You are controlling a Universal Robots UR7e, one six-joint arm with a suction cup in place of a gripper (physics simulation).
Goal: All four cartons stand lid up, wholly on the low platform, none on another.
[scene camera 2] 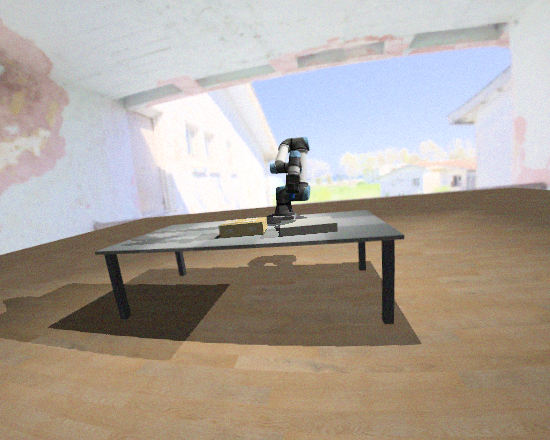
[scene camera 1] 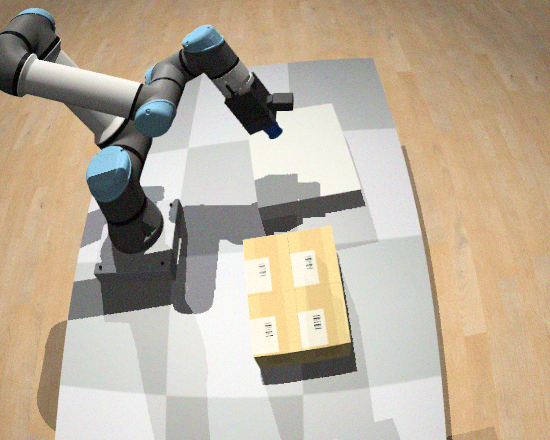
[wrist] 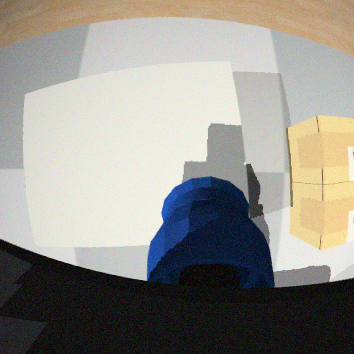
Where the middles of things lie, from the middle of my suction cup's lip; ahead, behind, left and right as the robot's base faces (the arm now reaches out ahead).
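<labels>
There's the low white platform (scene camera 1: pixel 308 167), and it's 18 cm below my suction cup, 8 cm to the left of it and 5 cm ahead of it.
</labels>
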